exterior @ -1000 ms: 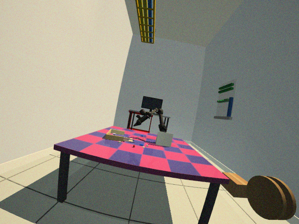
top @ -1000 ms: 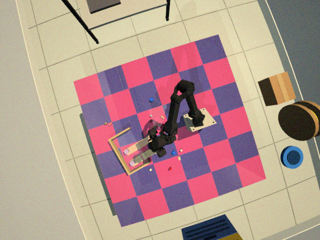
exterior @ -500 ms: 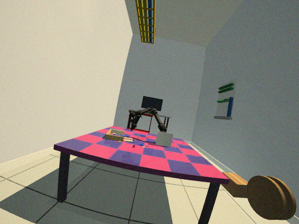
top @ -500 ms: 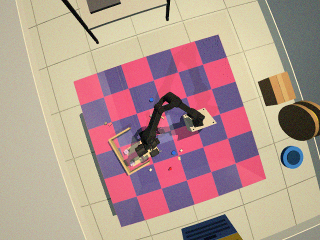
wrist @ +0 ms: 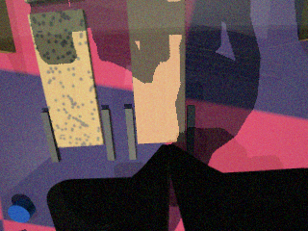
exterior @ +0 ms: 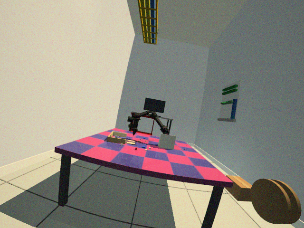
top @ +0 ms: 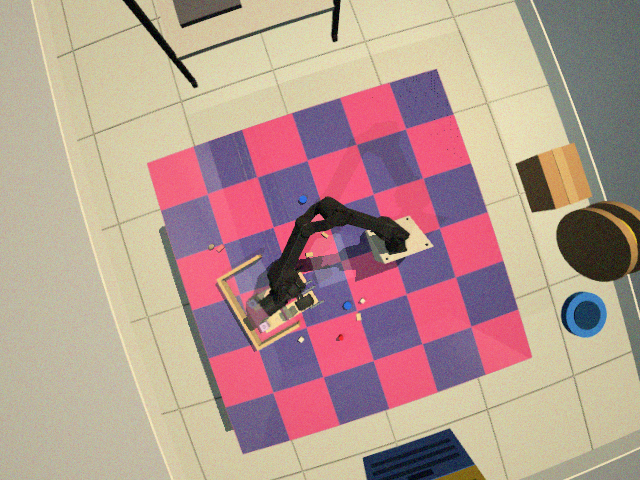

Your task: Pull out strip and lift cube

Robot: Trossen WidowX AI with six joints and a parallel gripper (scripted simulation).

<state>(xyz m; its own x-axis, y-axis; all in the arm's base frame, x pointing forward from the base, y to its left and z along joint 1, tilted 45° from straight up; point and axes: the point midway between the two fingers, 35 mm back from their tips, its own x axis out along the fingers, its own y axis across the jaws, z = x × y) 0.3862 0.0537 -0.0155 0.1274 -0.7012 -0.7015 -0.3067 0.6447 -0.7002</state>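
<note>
The strip lies 90 mm ahead of my gripper tip, 70 mm below it and 30 mm to the left of it. Round my gripper tip: red piece 270 mm to the left, 120 mm behind, 60 mm below.
</note>
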